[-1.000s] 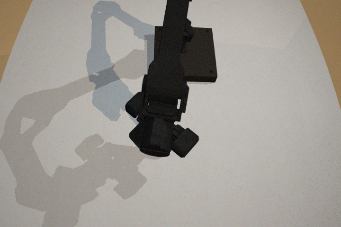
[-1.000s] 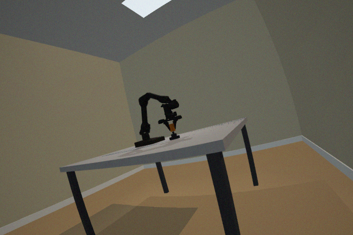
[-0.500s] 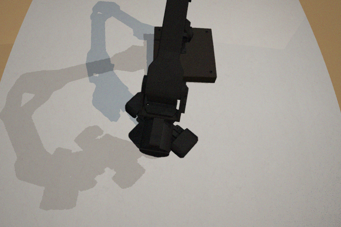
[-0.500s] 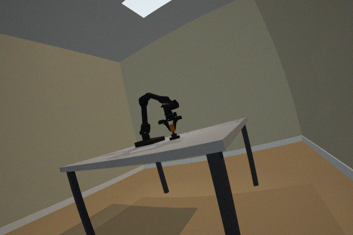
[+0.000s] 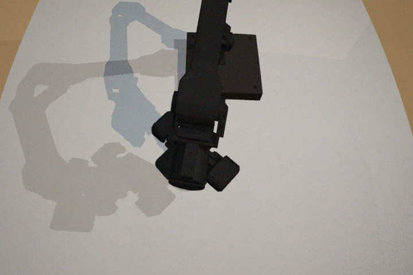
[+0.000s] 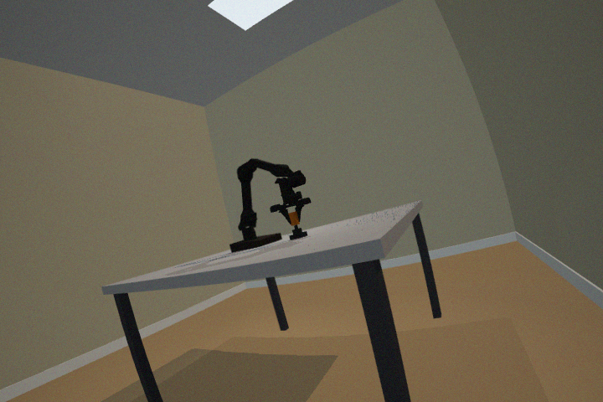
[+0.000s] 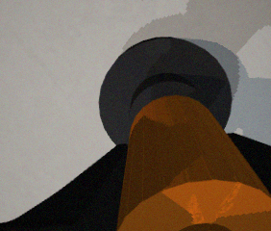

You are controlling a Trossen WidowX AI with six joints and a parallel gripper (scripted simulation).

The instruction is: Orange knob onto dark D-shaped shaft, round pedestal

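Right now my gripper tip is 2 cm below the orange knob. The rest, counted from my gripper tip: round dark pedestal: 4 cm below.
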